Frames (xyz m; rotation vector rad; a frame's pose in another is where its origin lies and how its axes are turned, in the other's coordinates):
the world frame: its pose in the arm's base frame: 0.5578 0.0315 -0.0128 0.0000 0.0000 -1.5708
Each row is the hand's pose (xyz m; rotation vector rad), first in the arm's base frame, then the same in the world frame.
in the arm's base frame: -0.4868 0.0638 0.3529 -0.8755 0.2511 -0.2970
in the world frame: -0.0323 -1.0446 0.3657 -0.8444 -0.4680 1.1600
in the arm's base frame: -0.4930 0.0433 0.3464 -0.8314 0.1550 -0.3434
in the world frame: -0.0118 -1.0508 0.3592 -0.7354 -0.5043 1.1301
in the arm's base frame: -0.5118 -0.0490 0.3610 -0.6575 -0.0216 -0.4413
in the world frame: 0.0805 -1.0696 0.3738 -0.4690 -0.5009 1.0716
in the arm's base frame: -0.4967 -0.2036 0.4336 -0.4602 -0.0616 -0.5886
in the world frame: 0.2351 -1.0545 0.4464 -0.2888 -0.3780 0.9540
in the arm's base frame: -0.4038 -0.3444 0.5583 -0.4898 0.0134 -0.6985
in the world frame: 0.3759 -0.9616 0.5711 -0.3592 -0.3401 0.8414
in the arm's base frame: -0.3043 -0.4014 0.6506 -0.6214 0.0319 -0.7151
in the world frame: 0.4329 -0.8621 0.6634 -0.4648 -0.4194 0.8059
